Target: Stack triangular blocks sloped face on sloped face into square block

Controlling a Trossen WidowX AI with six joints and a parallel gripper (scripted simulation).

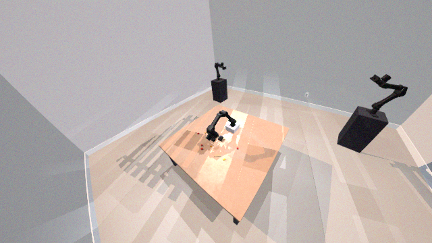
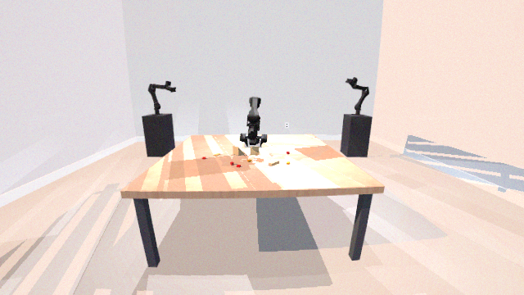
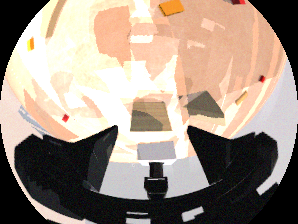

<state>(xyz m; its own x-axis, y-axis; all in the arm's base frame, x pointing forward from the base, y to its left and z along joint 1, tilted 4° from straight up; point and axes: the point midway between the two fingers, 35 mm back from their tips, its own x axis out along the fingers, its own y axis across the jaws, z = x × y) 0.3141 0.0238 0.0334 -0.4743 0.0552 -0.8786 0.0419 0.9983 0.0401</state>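
Right now my gripper tip is 5 cm above the triangular block and 3 cm past it. The rest, counted from my gripper tip: short tan stick 18 cm ahead, 14 cm to the left, 6 cm below.
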